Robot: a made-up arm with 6 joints.
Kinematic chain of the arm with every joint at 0, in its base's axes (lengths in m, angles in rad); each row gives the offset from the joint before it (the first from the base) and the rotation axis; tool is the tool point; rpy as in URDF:
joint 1: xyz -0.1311 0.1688 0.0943 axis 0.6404 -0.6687 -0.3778
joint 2: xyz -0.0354 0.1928 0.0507 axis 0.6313 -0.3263 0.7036
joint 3: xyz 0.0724 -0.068 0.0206 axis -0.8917 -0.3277 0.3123
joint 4: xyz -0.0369 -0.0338 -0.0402 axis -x
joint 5: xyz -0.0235 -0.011 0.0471 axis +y
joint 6: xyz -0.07 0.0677 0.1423 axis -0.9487 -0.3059 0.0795
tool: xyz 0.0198 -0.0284 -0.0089 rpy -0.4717 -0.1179 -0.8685
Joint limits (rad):
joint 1: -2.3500..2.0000
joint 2: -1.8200..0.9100
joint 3: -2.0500..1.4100
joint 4: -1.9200..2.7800
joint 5: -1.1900..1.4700
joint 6: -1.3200..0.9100
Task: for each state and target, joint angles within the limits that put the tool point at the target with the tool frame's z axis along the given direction. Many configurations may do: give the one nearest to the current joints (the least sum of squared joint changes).
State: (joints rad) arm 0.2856 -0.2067 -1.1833 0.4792 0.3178 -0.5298
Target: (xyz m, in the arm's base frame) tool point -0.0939 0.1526 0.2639 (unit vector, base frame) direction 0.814 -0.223 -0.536
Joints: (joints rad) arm 0.4401 0.1181 -1.7703 0.5734 0.6974 -0.7656
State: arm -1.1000 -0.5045 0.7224 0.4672 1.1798 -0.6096
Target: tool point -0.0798 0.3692 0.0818 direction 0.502 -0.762 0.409
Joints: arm -0.7721 -0.8221 0.0405 0.2857 1.4213 -1.2130
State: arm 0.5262 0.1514 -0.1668 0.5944 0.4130 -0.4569
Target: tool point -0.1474 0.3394 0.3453 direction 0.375 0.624 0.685
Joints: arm 0.3809 0.6306 -0.8346 1.2872 0.5820 0.1568
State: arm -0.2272 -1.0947 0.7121 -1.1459 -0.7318 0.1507
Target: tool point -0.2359 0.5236 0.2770 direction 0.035 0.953 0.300
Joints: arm -0.5195 -1.7405 1.0230 -1.8138 -1.1335 -0.0387
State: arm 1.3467 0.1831 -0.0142 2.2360 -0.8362 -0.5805
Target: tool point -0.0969 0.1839 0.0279 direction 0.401 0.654 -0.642
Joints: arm 0.7694 0.4312 0.9140 2.4932 -0.9526 -0.8281
